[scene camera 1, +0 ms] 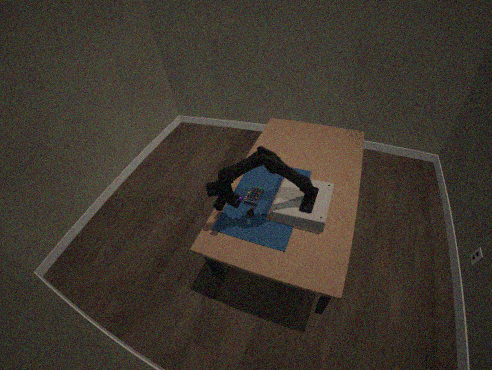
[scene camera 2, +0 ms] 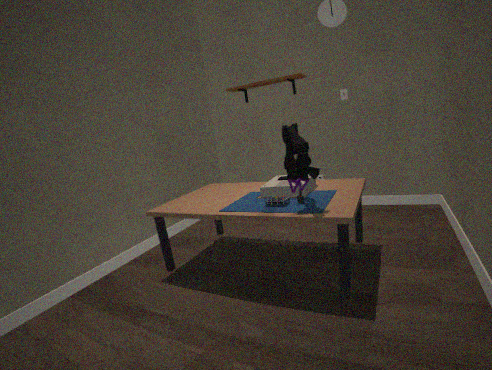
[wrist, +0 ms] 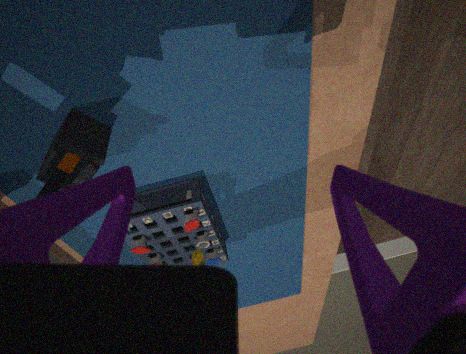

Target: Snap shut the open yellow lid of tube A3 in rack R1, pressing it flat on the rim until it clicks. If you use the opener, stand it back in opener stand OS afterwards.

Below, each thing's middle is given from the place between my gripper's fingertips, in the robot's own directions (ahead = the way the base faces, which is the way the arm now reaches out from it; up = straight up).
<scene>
Now: the tube opener [wrist: 61, 173] 11 cm behind my hand, 5 cm below it and 2 cm to the right of it.
</scene>
